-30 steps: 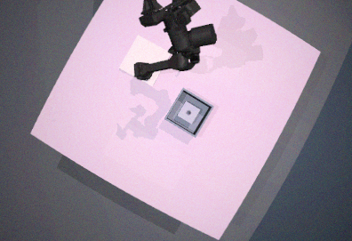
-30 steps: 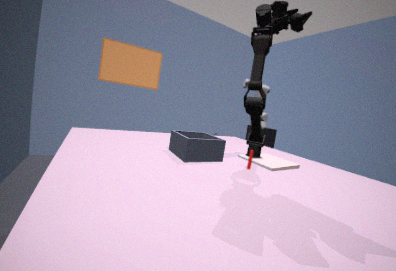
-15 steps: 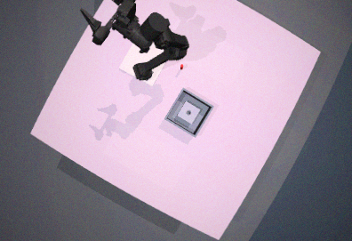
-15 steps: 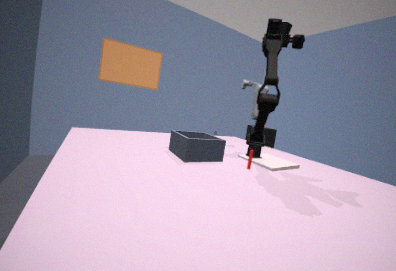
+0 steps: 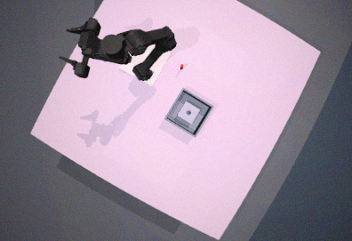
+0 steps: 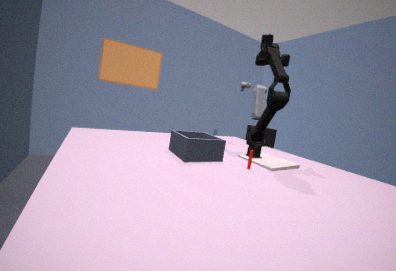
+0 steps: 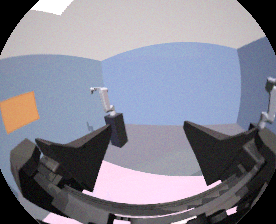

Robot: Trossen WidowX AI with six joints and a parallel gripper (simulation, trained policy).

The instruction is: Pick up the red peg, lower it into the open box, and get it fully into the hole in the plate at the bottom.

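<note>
The red peg is 300 mm ahead of my gripper tip, 260 mm to the left of it and 520 mm below it. The rest, counted from my gripper tip: grey box (480 mm ahead, 90 mm to the left, 530 mm below); pale plate (480 mm ahead, 90 mm to the left, 510 mm below).
</note>
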